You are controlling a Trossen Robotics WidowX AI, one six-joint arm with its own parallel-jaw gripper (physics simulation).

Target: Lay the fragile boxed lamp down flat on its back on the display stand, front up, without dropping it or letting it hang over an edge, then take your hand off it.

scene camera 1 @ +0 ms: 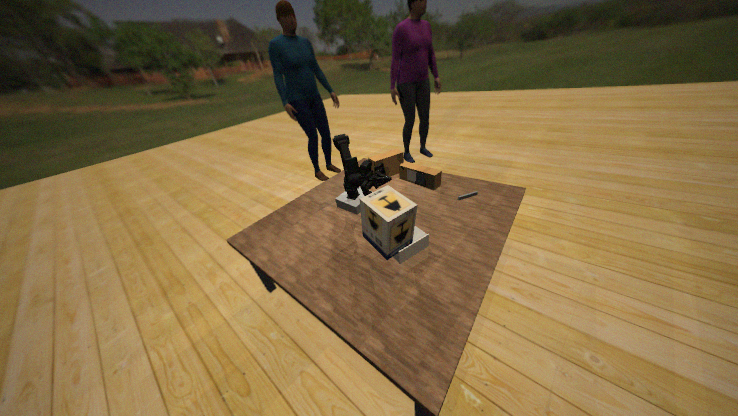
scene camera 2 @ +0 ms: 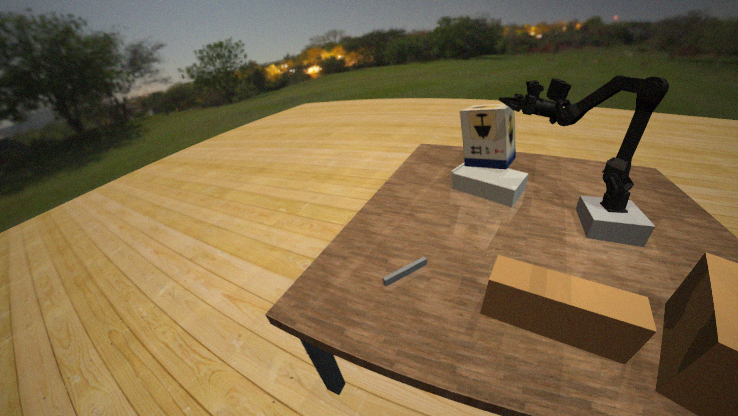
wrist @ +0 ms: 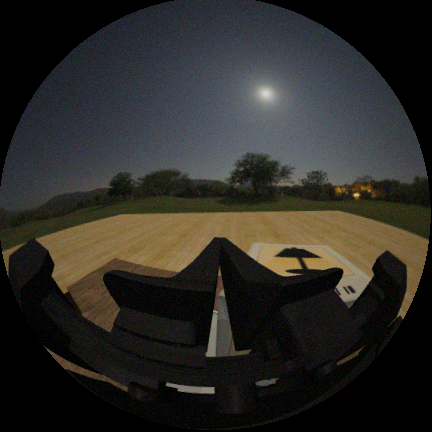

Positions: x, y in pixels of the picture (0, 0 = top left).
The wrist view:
my gripper: 218, 242
boxed lamp: 284, 259, touched by my gripper
